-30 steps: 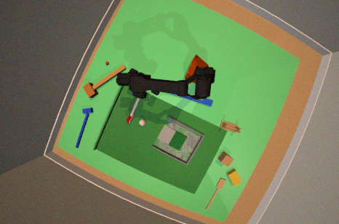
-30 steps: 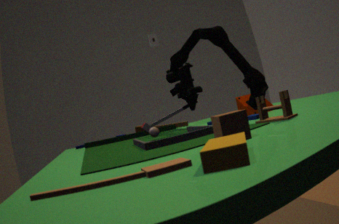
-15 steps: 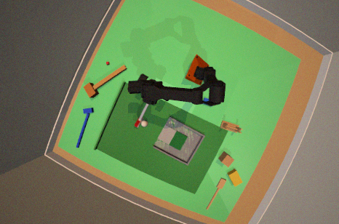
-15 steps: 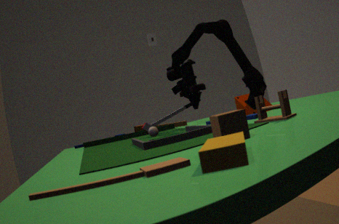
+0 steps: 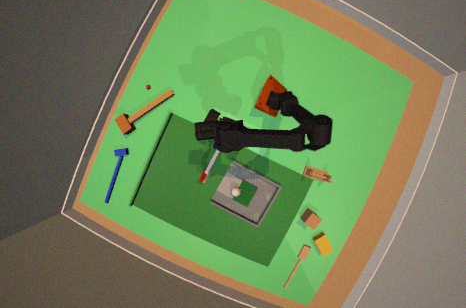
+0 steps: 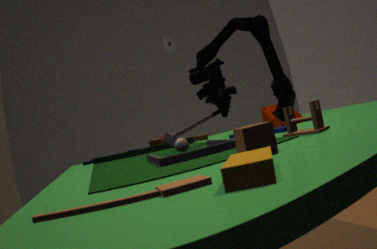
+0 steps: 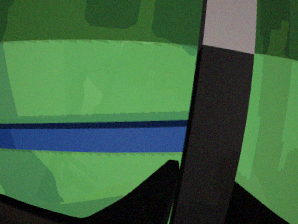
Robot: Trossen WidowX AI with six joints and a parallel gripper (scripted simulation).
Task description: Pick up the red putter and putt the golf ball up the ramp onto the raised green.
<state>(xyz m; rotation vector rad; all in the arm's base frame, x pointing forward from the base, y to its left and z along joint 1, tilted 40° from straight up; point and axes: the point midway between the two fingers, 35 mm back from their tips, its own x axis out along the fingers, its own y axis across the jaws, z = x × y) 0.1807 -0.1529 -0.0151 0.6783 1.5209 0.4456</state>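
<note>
Right now my gripper tip is 120 mm short of the red putter, 10 mm to the left of it and 10 mm above it. Also, from my gripper tip: blue putter 440 mm to the right, 400 mm ahead, 70 mm below; white golf ball 250 mm ahead, 120 mm to the left, 60 mm below; brown block 500 mm to the left, 250 mm ahead, 60 mm below.
</note>
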